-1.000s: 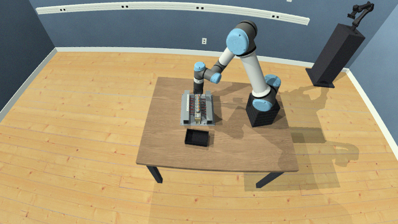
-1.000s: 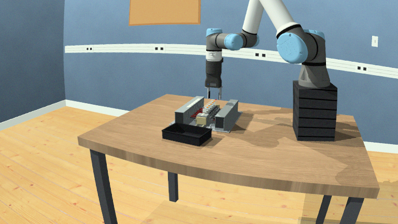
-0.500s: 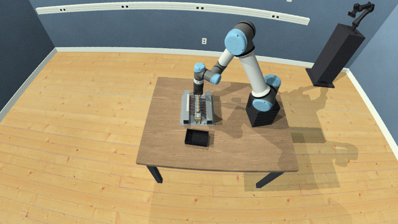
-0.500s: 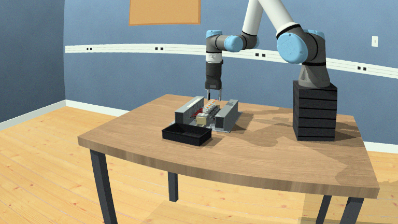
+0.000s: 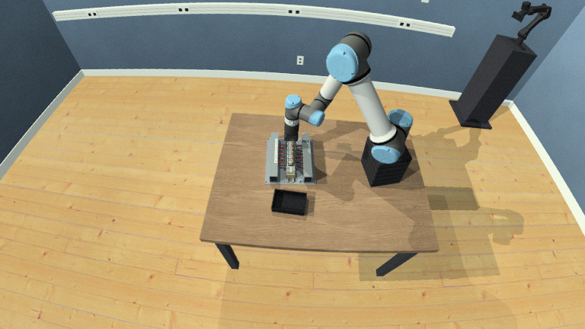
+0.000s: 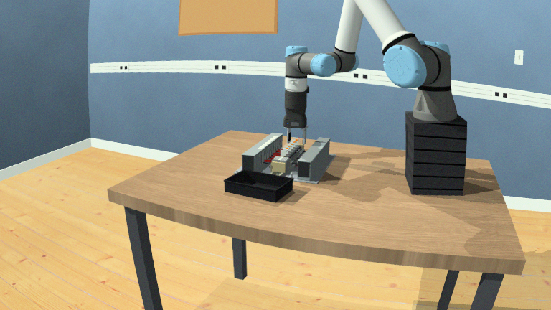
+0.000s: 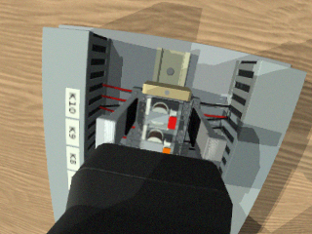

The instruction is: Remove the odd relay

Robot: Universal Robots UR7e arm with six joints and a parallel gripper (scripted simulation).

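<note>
The relay lies 2 cm below my hand. Also, from my hand: relay panel: 9 cm to the left, 3 cm below; then black parts tray: 36 cm to the left, 5 cm below, 1 cm behind.
</note>
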